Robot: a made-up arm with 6 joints. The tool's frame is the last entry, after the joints. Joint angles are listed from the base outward. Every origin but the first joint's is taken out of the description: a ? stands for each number. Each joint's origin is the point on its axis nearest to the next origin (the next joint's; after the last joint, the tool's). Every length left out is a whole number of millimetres.
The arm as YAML. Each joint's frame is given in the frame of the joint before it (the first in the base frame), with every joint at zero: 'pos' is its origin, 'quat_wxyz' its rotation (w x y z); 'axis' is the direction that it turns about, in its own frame. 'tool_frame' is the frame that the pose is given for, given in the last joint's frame.
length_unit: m
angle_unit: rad
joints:
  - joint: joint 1
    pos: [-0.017, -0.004, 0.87]
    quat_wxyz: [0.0, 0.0, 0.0, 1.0]
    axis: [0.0, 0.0, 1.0]
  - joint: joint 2
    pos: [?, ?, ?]
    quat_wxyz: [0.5, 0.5, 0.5, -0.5]
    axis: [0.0, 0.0, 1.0]
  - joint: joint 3
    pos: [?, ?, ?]
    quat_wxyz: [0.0, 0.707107, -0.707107, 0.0]
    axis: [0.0, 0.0, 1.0]
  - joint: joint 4
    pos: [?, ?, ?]
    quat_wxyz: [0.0, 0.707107, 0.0, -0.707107]
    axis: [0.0, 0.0, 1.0]
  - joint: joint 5
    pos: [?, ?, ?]
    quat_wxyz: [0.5, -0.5, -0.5, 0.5]
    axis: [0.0, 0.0, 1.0]
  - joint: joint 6
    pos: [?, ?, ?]
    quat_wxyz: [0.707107, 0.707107, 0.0, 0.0]
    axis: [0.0, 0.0, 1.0]
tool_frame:
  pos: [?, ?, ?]
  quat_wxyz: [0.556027, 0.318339, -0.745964, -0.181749]
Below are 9 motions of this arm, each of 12 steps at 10 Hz.
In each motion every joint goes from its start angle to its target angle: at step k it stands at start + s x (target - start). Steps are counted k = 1, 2, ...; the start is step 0. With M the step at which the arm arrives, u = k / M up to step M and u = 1 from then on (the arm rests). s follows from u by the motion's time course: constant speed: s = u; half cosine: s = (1 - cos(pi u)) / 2; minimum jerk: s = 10 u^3 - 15 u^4 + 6 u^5.
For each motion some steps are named. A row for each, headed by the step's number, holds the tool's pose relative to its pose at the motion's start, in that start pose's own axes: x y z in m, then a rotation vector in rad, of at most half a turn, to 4 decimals.
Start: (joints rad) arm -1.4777 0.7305 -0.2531 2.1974 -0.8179 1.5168
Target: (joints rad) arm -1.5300 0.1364 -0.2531 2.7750 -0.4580 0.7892
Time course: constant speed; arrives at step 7
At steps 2, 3, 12:
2: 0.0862 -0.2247 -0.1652 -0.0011 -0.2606 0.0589
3: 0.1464 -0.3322 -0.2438 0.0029 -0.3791 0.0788
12: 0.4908 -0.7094 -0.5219 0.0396 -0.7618 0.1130

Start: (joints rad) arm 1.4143 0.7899 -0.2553 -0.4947 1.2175 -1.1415
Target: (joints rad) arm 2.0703 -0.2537 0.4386 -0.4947 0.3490 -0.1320
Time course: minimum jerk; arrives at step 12
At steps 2, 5, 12:
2: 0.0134 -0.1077 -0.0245 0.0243 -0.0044 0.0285
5: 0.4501 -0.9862 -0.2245 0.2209 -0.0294 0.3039
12: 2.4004 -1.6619 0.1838 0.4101 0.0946 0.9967

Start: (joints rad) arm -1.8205 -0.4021 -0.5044 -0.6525 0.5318 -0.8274
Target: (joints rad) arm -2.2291 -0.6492 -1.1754 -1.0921 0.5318 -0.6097
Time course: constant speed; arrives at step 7
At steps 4, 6, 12:
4: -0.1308 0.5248 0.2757 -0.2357 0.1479 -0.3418
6: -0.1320 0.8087 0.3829 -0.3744 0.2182 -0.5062
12: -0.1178 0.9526 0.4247 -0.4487 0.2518 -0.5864

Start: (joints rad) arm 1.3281 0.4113 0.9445 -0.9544 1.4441 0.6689
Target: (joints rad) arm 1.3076 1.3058 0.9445 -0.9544 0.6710 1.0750
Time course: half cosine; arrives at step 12
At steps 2, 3, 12:
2: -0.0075 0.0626 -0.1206 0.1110 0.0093 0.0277
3: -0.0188 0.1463 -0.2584 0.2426 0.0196 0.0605
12: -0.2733 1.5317 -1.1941 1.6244 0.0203 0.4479

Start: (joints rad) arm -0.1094 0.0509 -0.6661 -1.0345 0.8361 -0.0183
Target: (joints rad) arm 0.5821 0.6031 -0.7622 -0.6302 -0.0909 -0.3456
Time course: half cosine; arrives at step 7
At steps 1, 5, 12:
1: 0.0119 0.0208 -0.0750 0.0778 -0.0420 0.0177
5: 0.1453 0.7222 -0.9008 1.3054 -0.5549 -0.0934
12: 0.1367 0.9545 -0.9795 1.5959 -0.5997 -0.2487

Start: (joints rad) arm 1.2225 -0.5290 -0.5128 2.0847 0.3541 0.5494
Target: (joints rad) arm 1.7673 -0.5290 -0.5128 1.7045 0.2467 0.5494
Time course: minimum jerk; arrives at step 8
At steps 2, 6, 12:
2: -0.0626 0.0533 0.0404 -0.0385 -0.0233 -0.0423
6: -0.4193 0.5770 0.3283 -0.3906 -0.1551 -0.3183
12: -0.4477 0.6574 0.3614 -0.4428 -0.1651 -0.3476

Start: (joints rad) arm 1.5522 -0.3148 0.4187 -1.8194 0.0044 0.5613
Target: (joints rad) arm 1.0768 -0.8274 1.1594 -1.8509 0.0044 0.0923
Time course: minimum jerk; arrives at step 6
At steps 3, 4, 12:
3: 1.1145 -0.2524 0.2056 -0.0788 0.3107 0.5493
4: 1.7583 -0.2418 -0.0496 0.0077 0.4373 0.8797
12: 2.1388 -0.1557 -0.3840 0.1326 0.4960 1.1086

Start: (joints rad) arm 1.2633 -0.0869 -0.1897 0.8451 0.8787 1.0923
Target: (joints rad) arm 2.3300 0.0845 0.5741 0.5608 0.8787 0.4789
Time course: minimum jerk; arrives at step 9
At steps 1, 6, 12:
1: -0.0190 0.0008 0.0176 -0.0143 -0.0051 -0.0085
6: -1.0574 0.8114 1.0310 -1.1722 -0.3383 -0.4350
12: -1.2180 1.2041 1.1364 -1.5362 -0.4137 -0.4985

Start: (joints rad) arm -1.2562 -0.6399 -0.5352 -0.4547 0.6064 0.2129
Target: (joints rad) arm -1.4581 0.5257 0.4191 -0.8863 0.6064 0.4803
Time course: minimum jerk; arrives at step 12
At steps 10, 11, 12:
10: -0.6510 -0.0333 -0.4320 0.1081 -0.2117 -0.4091
11: -0.6703 -0.0255 -0.4532 0.1112 -0.2189 -0.4221
12: -0.6735 -0.0241 -0.4568 0.1117 -0.2201 -0.4243

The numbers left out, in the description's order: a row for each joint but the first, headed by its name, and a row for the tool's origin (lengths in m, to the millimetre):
joint 2: -0.152 -0.028 0.0
joint 3: -0.523 -0.008 0.0
joint 4: 1.673 0.184 0.0
joint 5: 0.009 -0.024 0.0
joint 6: 0.017 0.049 0.0
tool: 0.025 -0.023 0.0

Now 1 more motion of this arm.
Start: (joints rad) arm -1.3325 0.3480 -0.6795 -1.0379 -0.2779 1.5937
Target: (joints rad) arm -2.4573 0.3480 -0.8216 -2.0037 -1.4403 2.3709
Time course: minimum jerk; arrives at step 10
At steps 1, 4, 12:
1: -0.0058 0.0064 -0.0095 -0.0071 -0.0037 0.0090
4: -0.1611 0.1935 -0.3873 -0.3594 -0.0244 0.2622
12: -0.1337 0.2658 -1.2917 -1.3866 0.3584 -0.1769

